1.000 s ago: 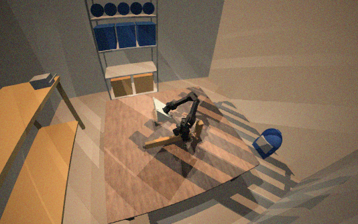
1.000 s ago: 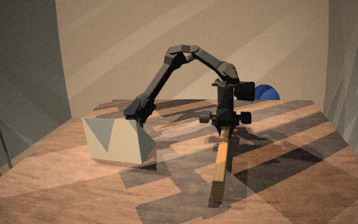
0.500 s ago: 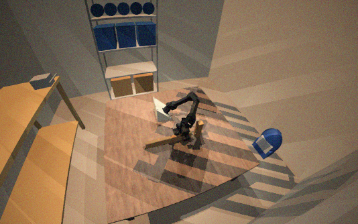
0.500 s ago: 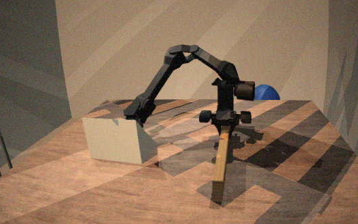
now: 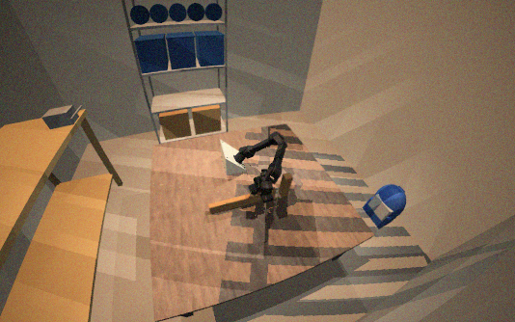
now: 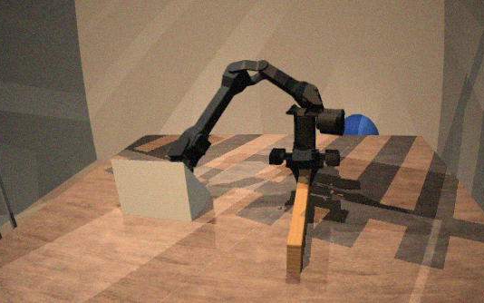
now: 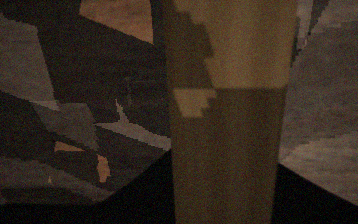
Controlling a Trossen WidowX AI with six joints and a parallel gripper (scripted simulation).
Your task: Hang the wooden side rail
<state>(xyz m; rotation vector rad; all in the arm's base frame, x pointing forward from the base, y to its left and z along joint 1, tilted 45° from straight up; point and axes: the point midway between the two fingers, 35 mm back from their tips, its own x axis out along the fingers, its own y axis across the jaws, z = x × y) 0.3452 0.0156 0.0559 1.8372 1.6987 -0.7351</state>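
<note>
Now: the headboard post 160 mm to the left of my gripper tip and 50 mm above it.
</note>
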